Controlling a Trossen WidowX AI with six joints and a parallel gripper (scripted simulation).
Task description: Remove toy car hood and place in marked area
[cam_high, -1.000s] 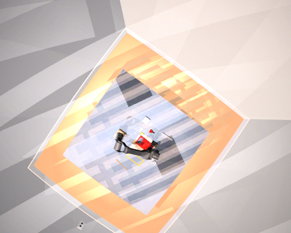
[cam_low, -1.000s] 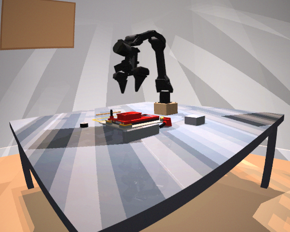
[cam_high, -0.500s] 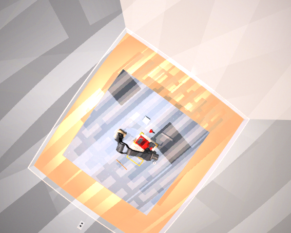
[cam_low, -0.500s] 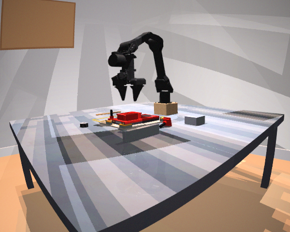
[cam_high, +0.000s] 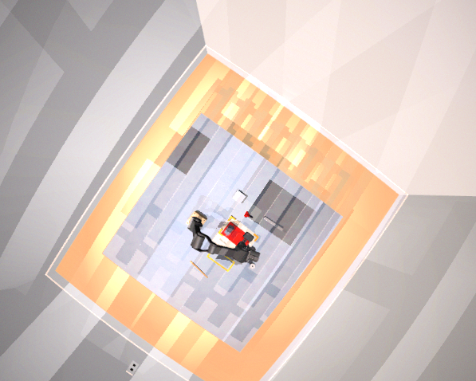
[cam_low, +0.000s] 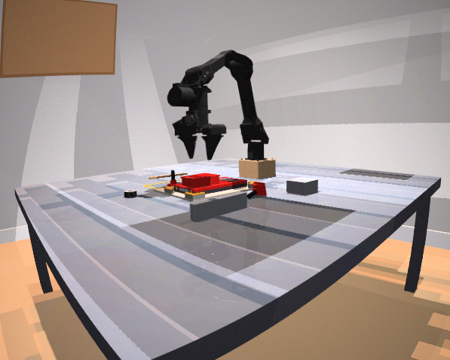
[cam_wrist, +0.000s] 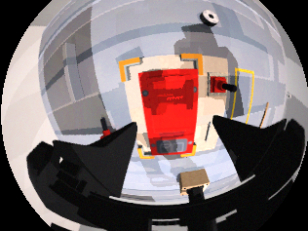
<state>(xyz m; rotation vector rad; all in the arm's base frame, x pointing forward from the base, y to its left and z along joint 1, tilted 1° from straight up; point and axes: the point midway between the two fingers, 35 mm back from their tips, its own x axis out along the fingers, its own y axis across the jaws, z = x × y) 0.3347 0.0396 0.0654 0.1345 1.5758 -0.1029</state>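
The hood is 6 cm below my gripper tip. The rest, counted from my gripper tip: black wheel (17 cm ahead, 14 cm to the right, 9 cm below); then long grey bar (15 cm ahead, 21 cm to the left, 8 cm below); then thin wooden stick (16 cm behind, 35 cm to the right, 10 cm below).
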